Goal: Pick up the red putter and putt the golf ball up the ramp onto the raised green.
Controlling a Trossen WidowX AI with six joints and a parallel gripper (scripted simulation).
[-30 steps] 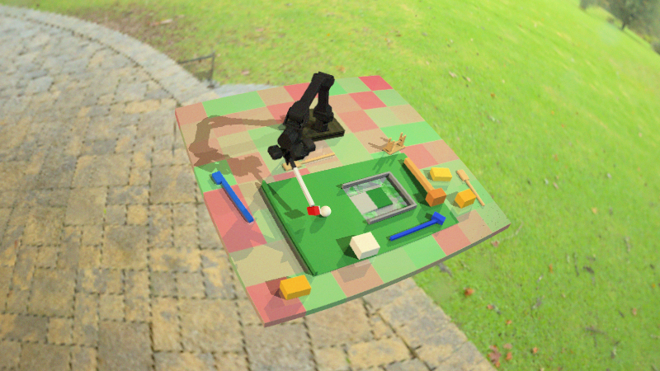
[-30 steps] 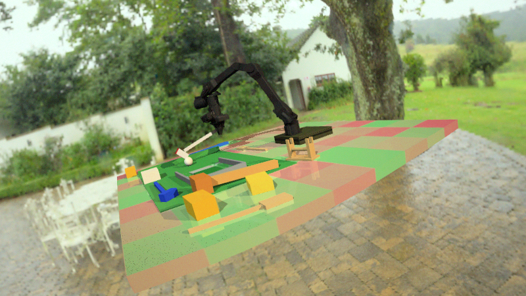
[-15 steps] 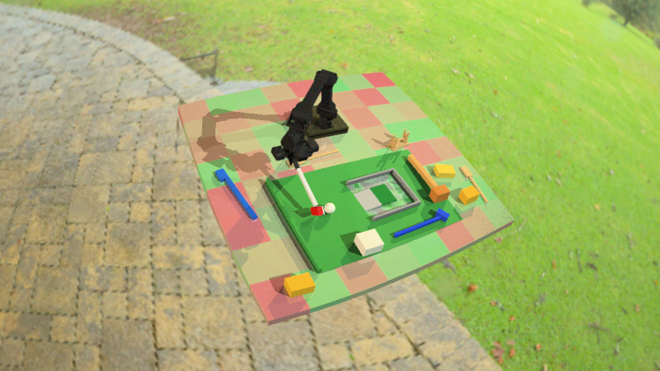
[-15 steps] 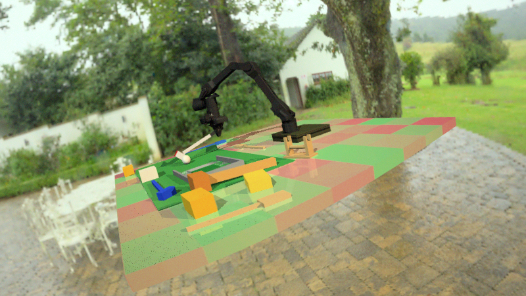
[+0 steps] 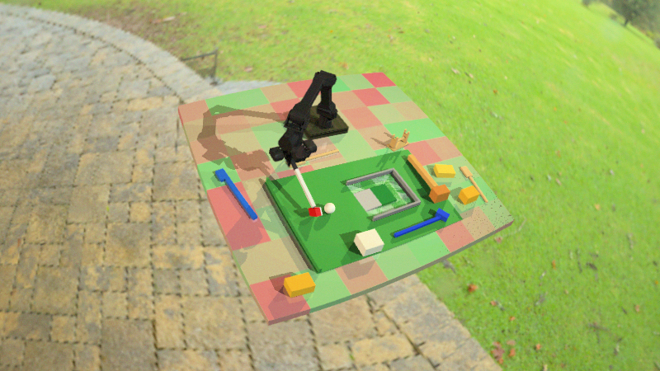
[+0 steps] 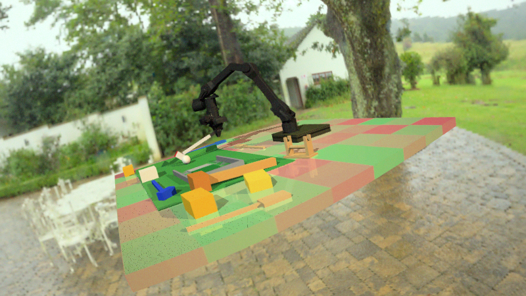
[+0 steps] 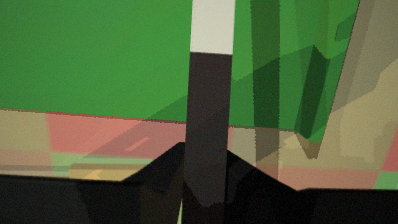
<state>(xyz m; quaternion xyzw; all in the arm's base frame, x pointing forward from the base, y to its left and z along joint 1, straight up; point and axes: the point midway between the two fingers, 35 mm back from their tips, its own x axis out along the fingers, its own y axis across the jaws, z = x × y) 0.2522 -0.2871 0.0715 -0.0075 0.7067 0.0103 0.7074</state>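
My gripper tip is 12 cm short of the red putter and 1 cm to the right of it. From my gripper tip the other things lie so: green mat: 26 cm to the left, 23 cm ahead, 7 cm below; then white golf ball: 22 cm ahead, 8 cm to the left, 5 cm below; then cream block: 42 cm ahead, 14 cm to the left, 5 cm below.
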